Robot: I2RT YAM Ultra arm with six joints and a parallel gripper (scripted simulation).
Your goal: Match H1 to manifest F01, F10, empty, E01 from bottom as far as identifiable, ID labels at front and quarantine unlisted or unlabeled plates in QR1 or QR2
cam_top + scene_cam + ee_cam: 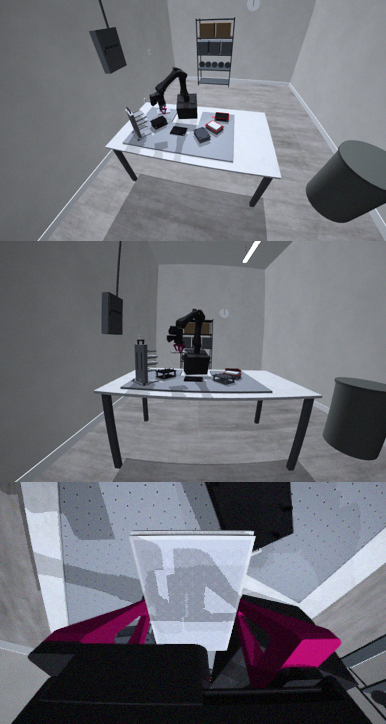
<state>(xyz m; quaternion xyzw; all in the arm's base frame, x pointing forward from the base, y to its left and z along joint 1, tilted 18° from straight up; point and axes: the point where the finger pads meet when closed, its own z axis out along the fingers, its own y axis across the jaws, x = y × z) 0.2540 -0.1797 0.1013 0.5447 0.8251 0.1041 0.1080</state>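
The black regrip nest lies 190 mm below my hand, 130 mm to the right of it and 70 mm behind it. Also, from my hand: H1 tag 240 mm below, 140 mm to the right, 100 mm ahead.
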